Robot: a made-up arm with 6 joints. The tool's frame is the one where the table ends. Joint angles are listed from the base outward.
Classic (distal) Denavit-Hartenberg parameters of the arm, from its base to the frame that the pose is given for. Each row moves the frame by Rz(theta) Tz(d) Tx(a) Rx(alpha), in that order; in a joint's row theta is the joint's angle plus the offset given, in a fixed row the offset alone. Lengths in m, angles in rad.
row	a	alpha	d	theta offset
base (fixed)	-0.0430	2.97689	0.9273	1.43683
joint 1	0.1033	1.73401	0.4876	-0.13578
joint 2	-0.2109	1.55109	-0.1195	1.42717
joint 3	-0.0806	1.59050	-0.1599	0.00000
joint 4	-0.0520	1.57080	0.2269	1.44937
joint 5	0.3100	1.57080	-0.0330	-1.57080
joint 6	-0.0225	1.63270	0.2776	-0.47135
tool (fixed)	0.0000	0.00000	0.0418	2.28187
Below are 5 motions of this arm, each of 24 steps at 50 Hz.
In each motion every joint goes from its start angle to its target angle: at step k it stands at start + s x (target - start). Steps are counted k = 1, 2, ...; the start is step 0. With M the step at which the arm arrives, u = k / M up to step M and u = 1 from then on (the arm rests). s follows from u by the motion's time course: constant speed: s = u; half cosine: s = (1 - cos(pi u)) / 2; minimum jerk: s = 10 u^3 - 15 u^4 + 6 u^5.
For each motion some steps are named. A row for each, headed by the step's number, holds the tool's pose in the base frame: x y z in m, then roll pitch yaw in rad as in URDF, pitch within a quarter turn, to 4 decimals.
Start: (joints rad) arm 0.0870 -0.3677 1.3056 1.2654 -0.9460 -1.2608
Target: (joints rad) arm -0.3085 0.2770 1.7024 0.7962 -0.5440 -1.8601
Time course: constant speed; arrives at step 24
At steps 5, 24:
5: -0.0508 -0.2835 0.2228 1.8474 0.5386 2.6048
24: 0.1021 -0.4247 0.6680 2.3554 -0.1827 -2.4739

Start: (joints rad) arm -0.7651 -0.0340 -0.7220 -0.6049 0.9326 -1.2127
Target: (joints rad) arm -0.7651 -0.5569 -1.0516 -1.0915 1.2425 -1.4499
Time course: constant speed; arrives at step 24
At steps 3, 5, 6, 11, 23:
3: 0.0915 -0.1170 0.5744 -0.5420 0.7097 -1.3392
5: 0.0962 -0.1104 0.5586 -0.5334 0.7631 -1.3763
6: 0.0987 -0.1068 0.5508 -0.5303 0.7900 -1.3959
11: 0.1133 -0.0860 0.5145 -0.5303 0.9252 -1.5083
23: 0.1645 -0.0272 0.4425 -0.7549 1.2256 -2.0032

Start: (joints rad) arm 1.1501 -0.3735 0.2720 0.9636 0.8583 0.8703
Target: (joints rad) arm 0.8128 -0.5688 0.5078 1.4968 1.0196 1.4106
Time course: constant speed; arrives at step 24
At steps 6, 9, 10, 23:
6: -0.2014 -0.2211 0.6332 -0.8645 0.9431 2.7459
9: -0.1976 -0.2418 0.6316 -0.9278 0.9161 2.7150
10: -0.1960 -0.2489 0.6310 -0.9476 0.9059 2.7069
23: -0.1608 -0.3491 0.6129 -1.1481 0.7320 2.7041

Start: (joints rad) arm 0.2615 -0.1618 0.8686 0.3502 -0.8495 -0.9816
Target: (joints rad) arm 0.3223 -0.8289 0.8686 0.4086 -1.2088 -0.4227
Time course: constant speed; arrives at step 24
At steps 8, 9, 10, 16, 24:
8: 0.2781 -0.5092 0.1316 0.7600 1.1076 1.2985
9: 0.2842 -0.4989 0.1153 0.7422 1.0565 1.2640
10: 0.2904 -0.4880 0.0995 0.7304 1.0051 1.2347
16: 0.3321 -0.4138 0.0166 0.7302 0.6941 1.1157
24: 0.3971 -0.2971 -0.0588 0.8231 0.2822 1.0028

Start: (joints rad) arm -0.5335 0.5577 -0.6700 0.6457 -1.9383 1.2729
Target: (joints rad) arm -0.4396 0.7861 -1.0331 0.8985 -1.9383 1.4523
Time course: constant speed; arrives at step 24
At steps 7, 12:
7: 0.5344 0.3053 1.1740 -0.0409 -0.7624 2.2523
12: 0.4988 0.3301 1.1911 -0.0678 -0.7718 2.3454

